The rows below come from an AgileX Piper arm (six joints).
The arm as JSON. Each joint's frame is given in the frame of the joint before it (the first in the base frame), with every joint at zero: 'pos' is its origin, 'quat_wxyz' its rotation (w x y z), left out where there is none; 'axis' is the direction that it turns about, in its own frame. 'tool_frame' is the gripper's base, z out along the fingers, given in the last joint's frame.
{
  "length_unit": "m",
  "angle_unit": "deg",
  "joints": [
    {
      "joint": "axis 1",
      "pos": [
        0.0,
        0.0,
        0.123
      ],
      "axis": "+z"
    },
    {
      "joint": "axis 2",
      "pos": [
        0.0,
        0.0,
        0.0
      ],
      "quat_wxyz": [
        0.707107,
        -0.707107,
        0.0,
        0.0
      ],
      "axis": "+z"
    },
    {
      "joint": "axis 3",
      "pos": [
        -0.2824,
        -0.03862,
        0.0
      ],
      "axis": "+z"
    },
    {
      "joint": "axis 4",
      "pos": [
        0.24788,
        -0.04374,
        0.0
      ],
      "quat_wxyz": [
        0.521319,
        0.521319,
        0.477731,
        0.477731
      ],
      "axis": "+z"
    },
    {
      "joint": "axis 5",
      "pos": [
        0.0,
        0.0,
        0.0
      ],
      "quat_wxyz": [
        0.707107,
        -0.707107,
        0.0,
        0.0
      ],
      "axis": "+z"
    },
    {
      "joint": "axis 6",
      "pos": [
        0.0,
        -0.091,
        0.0
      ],
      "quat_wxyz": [
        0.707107,
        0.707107,
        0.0,
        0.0
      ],
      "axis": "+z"
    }
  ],
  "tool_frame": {
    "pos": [
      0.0,
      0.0,
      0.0
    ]
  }
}
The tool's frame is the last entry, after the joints.
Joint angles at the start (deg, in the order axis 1, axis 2, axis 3, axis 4, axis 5, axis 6): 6.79, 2.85, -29.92, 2.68, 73.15, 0.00
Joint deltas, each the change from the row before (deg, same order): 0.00, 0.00, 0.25, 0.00, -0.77, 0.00; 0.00, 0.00, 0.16, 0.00, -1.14, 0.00; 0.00, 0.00, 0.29, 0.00, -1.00, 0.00; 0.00, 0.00, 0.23, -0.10, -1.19, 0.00; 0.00, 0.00, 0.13, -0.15, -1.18, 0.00; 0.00, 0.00, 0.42, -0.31, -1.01, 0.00; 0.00, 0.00, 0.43, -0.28, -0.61, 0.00; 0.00, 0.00, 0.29, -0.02, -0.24, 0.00; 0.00, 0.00, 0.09, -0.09, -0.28, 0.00; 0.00, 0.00, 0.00, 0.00, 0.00, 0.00; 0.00, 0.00, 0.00, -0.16, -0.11, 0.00; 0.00, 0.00, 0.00, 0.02, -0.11, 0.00; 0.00, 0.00, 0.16, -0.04, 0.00, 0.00
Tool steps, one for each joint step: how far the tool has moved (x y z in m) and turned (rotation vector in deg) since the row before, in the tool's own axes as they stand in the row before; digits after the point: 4 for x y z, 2 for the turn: -0.0006, -0.0001, 0.0011, 0.00, -0.52, 0.01; -0.0014, 0.0000, 0.0007, 0.00, -0.98, 0.01; -0.0008, -0.0001, 0.0012, 0.00, -0.71, 0.01; -0.0013, -0.0002, 0.0010, 0.10, -0.96, -0.02; -0.0015, -0.0002, 0.0005, 0.14, -1.05, -0.05; -0.0004, -0.0005, 0.0018, 0.29, -0.59, -0.10; 0.0003, -0.0005, 0.0018, 0.26, -0.18, -0.10; 0.0005, -0.0001, 0.0012, 0.02, 0.05, 0.00; -0.0002, -0.0001, 0.0004, 0.08, -0.19, -0.03; 0.0000, 0.0000, 0.0000, 0.00, 0.00, 0.00; -0.0002, -0.0002, 0.0000, 0.15, -0.11, -0.07; -0.0002, 0.0000, 0.0000, -0.02, -0.11, 0.01; 0.0005, -0.0001, 0.0007, 0.04, 0.16, -0.01
